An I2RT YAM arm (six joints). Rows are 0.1 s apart.
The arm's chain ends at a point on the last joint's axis. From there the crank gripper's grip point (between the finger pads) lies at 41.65 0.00 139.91 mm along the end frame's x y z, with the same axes.
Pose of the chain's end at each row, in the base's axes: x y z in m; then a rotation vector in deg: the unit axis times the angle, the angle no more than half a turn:
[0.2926 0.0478 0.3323 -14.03 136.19 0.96]
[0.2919 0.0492 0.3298 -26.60 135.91 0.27]
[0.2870 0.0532 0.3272 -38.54 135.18 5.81]
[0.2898 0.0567 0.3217 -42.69 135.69 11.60]
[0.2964 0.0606 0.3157 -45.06 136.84 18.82]
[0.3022 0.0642 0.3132 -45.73 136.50 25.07]
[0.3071 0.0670 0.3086 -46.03 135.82 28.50]
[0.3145 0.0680 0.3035 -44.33 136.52 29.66]
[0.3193 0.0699 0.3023 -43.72 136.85 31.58]
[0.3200 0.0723 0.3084 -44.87 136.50 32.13]
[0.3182 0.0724 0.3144 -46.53 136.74 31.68]
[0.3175 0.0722 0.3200 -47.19 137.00 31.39]
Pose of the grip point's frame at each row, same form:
[0.3578 0.0521 0.2018 -14.03 136.19 0.96]
[0.3543 0.0538 0.1979 -26.60 135.91 0.27]
[0.3427 0.0690 0.1932 -38.54 135.18 5.81]
[0.3378 0.0822 0.1862 -42.69 135.69 11.60]
[0.3342 0.0973 0.1796 -45.06 136.84 18.82]
[0.3342 0.1113 0.1788 -45.73 136.50 25.07]
[0.3366 0.1201 0.1759 -46.03 135.82 28.50]
[0.3428 0.1228 0.1712 -44.33 136.52 29.66]
[0.3454 0.1276 0.1708 -43.72 136.85 31.58]
[0.3452 0.1307 0.1770 -44.87 136.50 32.13]
[0.3419 0.1294 0.1821 -46.53 136.74 31.68]
[0.3405 0.1282 0.1872 -47.19 137.00 31.39]

